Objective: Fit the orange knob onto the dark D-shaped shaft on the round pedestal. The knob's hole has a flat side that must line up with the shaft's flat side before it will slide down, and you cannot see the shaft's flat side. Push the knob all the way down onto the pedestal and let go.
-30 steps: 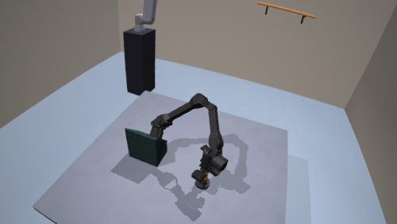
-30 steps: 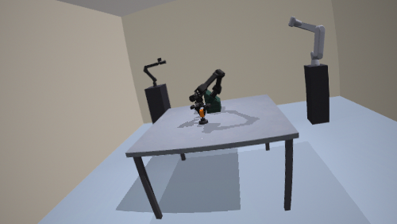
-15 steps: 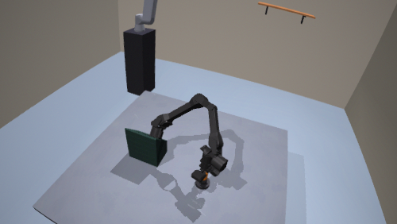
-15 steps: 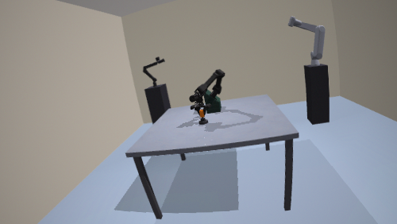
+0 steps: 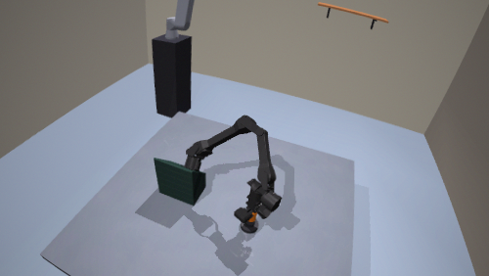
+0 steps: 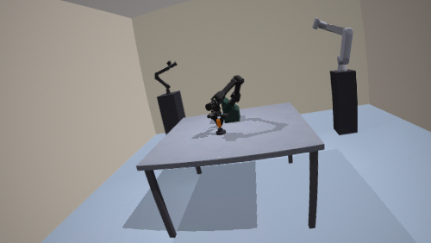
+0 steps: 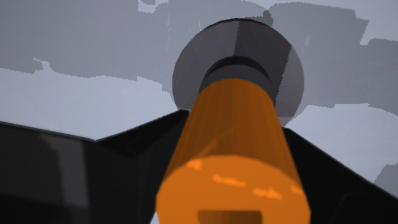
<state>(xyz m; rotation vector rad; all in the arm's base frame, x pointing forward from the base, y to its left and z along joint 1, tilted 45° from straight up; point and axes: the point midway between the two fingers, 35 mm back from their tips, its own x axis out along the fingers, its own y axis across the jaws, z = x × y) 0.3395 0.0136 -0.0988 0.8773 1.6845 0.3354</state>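
My gripper tip is now 20 mm below the orange knob. Also, from my gripper tip: pedestal: 40 mm below.
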